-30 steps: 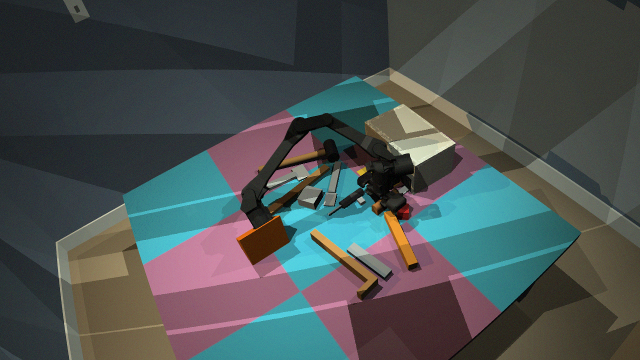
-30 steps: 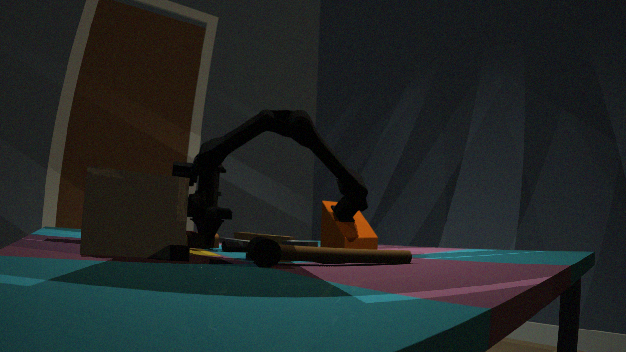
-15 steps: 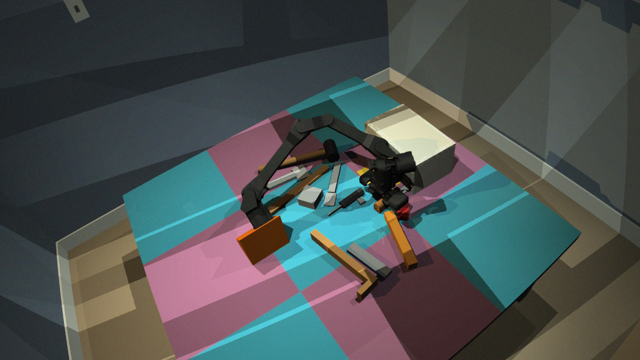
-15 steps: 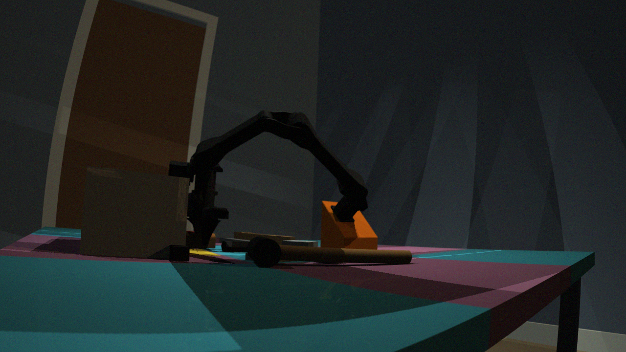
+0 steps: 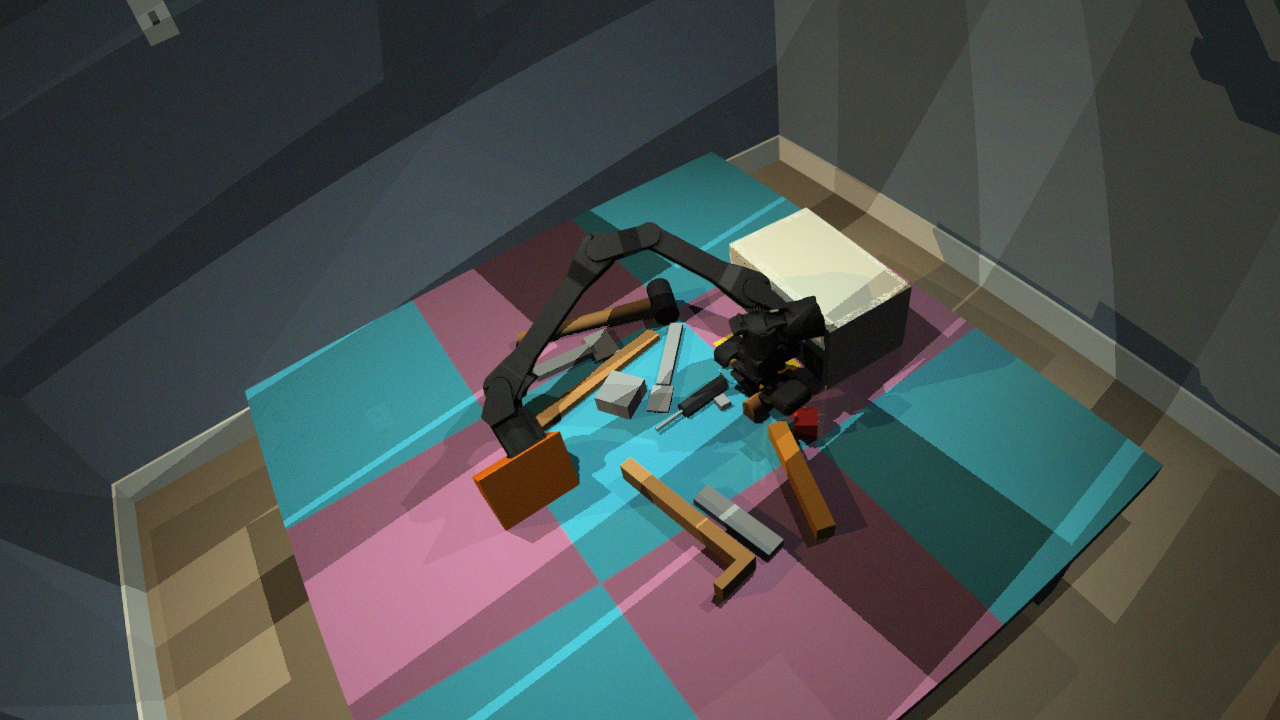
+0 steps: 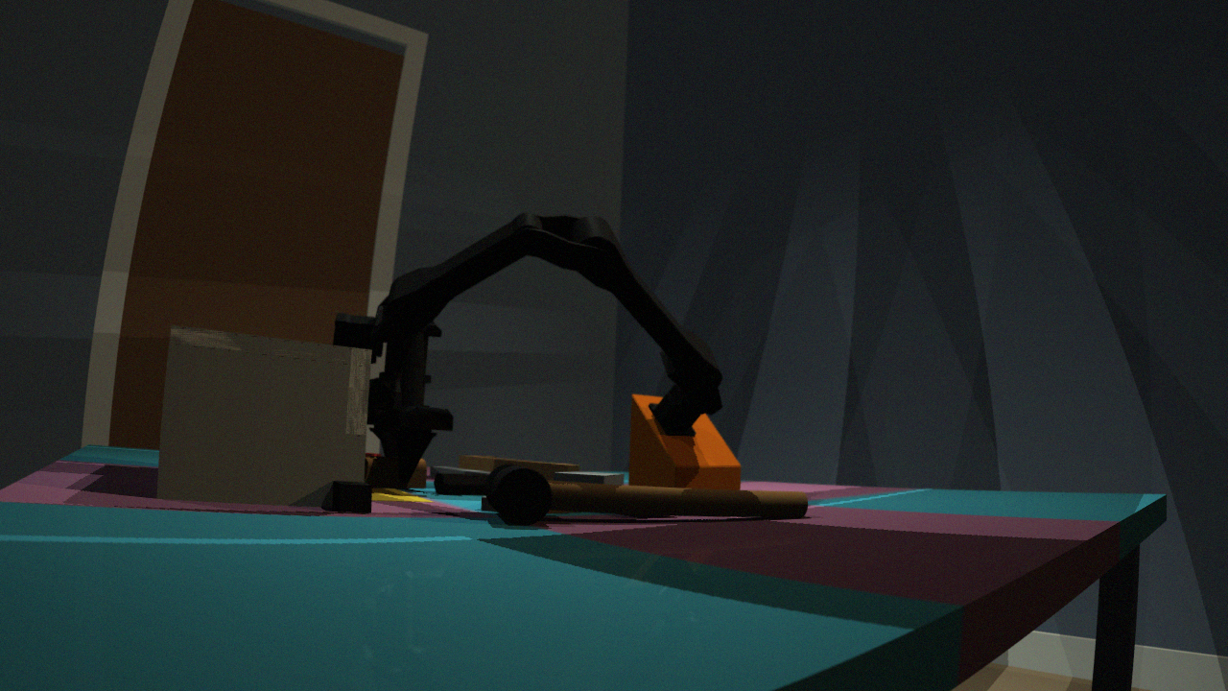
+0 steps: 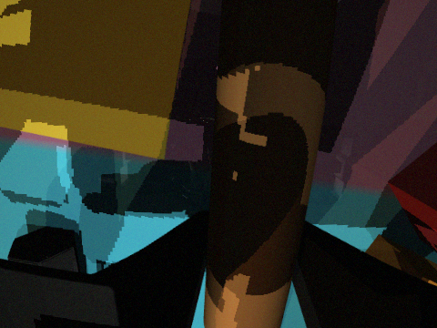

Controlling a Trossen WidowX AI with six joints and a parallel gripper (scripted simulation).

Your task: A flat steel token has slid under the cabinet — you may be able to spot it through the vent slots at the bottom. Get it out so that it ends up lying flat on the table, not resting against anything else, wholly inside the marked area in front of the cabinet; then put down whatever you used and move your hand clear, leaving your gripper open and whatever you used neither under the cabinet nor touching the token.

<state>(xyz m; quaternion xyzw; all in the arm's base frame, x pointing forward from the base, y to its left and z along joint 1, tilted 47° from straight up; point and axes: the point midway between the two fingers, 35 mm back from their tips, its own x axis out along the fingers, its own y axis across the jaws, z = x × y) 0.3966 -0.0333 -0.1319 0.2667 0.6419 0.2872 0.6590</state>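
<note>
Now: the small grey cube 5 cm behind my gripper tip and 5 cm to the left of it. The rest, counted from my gripper tip: orange bar 6 cm behind, 16 cm to the right, 1 cm above; then screwdriver 11 cm behind, 8 cm to the left, 1 cm above; then red cube 2 cm ahead, 9 cm to the right, 1 cm above.
</note>
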